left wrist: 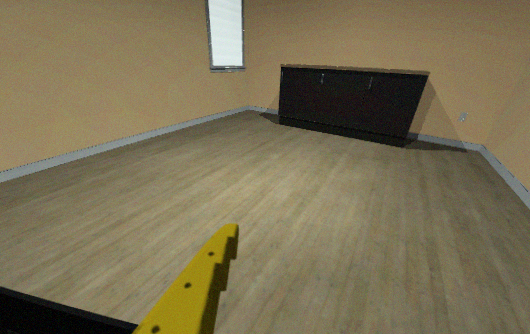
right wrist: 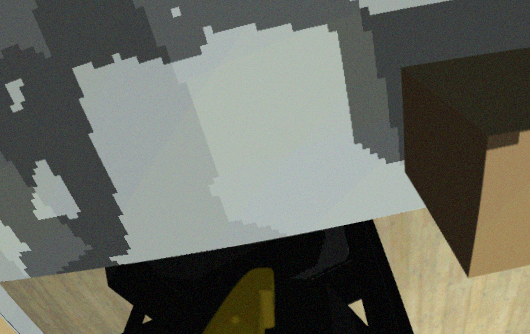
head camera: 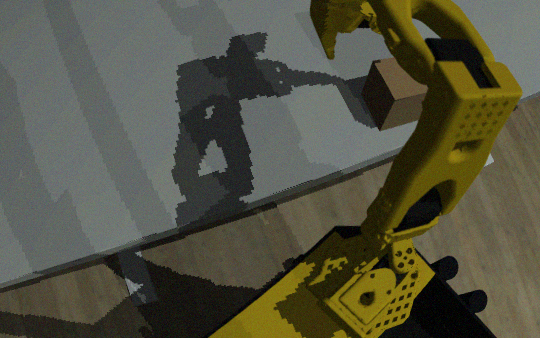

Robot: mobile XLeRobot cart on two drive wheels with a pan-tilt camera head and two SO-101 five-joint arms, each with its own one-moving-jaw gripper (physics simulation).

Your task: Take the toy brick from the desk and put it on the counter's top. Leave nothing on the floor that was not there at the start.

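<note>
A brown box-shaped block (head camera: 397, 87) (right wrist: 450, 150), which looks like the toy brick, rests on the grey desk (head camera: 272, 130) (right wrist: 280, 125) near its front edge. In the head camera it is partly behind my right arm. My right gripper (head camera: 330, 52) (right wrist: 262, 280) is open, above the desk, to the left of the block and apart from it. One jaw shows in the right wrist view. My left gripper (left wrist: 231, 232) is open, with one notched jaw in view over the floor. The counter (left wrist: 350, 102), dark with a brown top, stands against the far wall.
The desk's front edge (head camera: 310, 182) runs slantwise between the block and my yellow and black cart (head camera: 280, 305). Shadows of the arm fall on the desk. A wood floor (left wrist: 300, 200) lies between the left gripper and the counter. A window (left wrist: 226, 35) is in the wall.
</note>
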